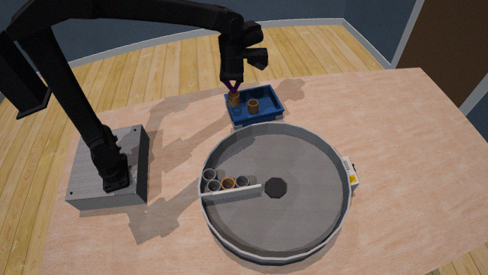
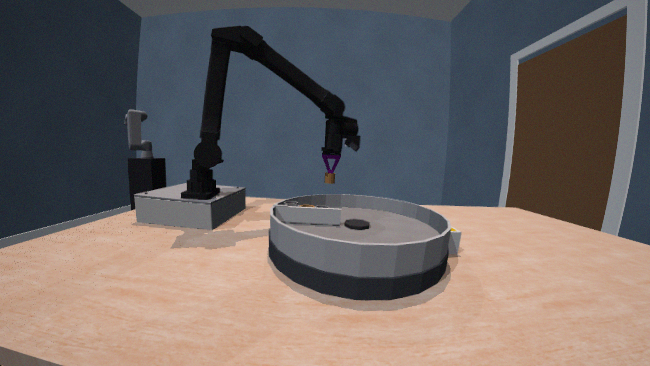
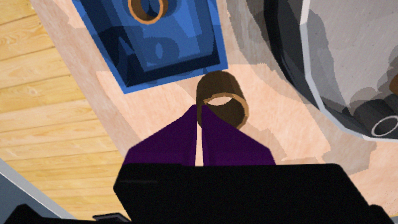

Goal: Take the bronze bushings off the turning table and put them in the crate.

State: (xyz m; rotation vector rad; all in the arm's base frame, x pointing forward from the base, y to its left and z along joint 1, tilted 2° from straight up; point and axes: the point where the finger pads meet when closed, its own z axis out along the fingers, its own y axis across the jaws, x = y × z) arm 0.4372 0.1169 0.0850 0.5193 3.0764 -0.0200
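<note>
Right now my hand is 14 cm above the blue crate, 8 cm short of it and 3 cm to the right of it. From my hand the other things lie so: turning table (31 cm to the right, 11 cm below, 1 cm ahead).
</note>
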